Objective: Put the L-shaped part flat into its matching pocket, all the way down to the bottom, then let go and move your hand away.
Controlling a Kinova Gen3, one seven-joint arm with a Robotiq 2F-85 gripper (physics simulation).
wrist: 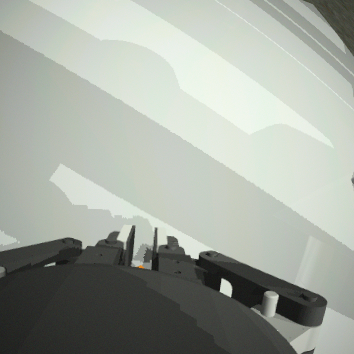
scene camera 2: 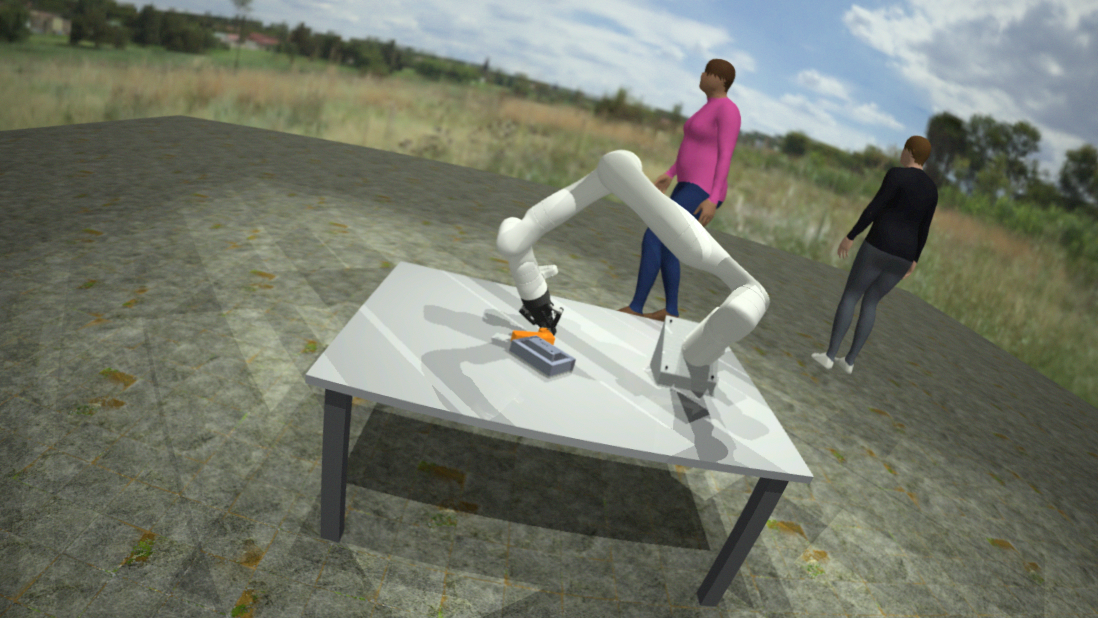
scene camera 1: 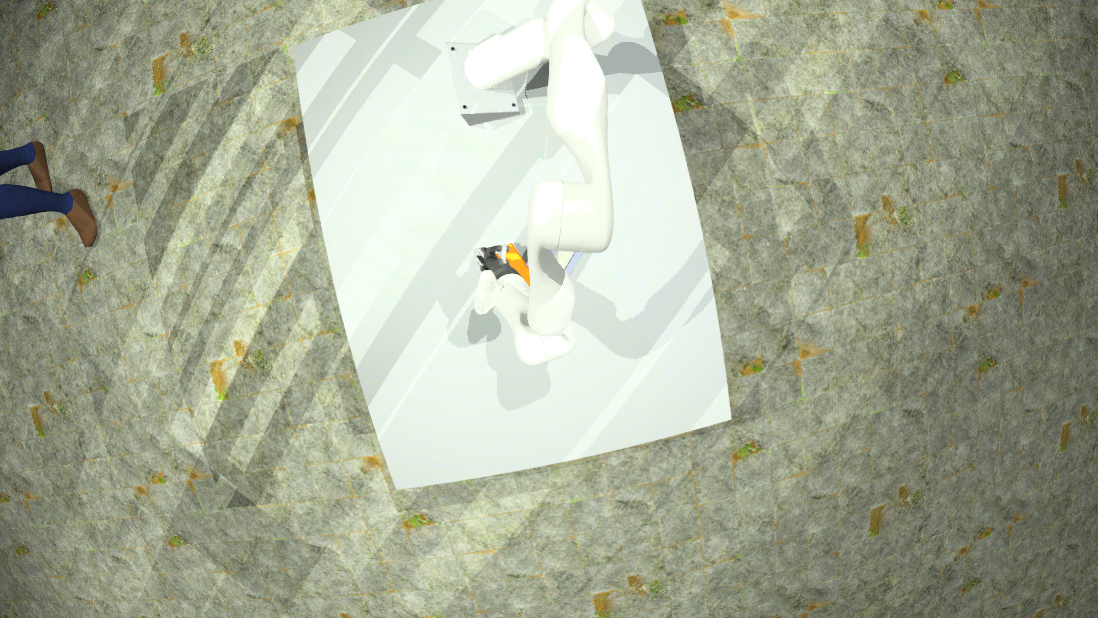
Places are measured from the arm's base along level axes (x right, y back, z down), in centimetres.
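Pixels of known places: gripper, fingertip midpoint: point(wrist: 143, 241) point(scene camera 1: 481, 253); arm's base, link origin: point(scene camera 2: 696, 350) point(scene camera 1: 482, 71).
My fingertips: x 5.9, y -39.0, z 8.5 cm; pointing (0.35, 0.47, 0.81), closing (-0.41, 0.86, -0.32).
Note:
Ahead of a thing's pixels: the offset from my fingertips to its middle. Level surfaces: height alone.
The orange L-shaped part @(dx -6.4, dy -5.0, dz -0.6 cm) point(scene camera 1: 519, 264) point(scene camera 2: 528, 335) lies at the far side of the grey-blue block with the pocket @(dx -17.0, dy -1.1, dz -1.0 cm) point(scene camera 2: 537, 358), outside the pocket. A bluish edge of the block point(scene camera 1: 574, 263) shows beside the arm in scene camera 1. My gripper point(scene camera 1: 497, 253) point(scene camera 2: 550, 330) point(wrist: 143, 241) points down at the end of the part nearer the robot base. Its fingers are close together with a narrow gap, and a speck of the orange part point(wrist: 140, 267) shows between them. It looks shut on the part. The fingertips' contact and most of the pocket are hidden.
The white table @(dz +0.9 cm) point(scene camera 1: 430, 437) point(scene camera 2: 368, 349) carries everything. The arm's base plate point(scene camera 1: 489, 107) point(scene camera 2: 670, 349) is fixed on it. The forearm covers much of the block in scene camera 1. One person point(scene camera 2: 708, 145) stands behind the table and another point(scene camera 2: 902, 214) farther right.

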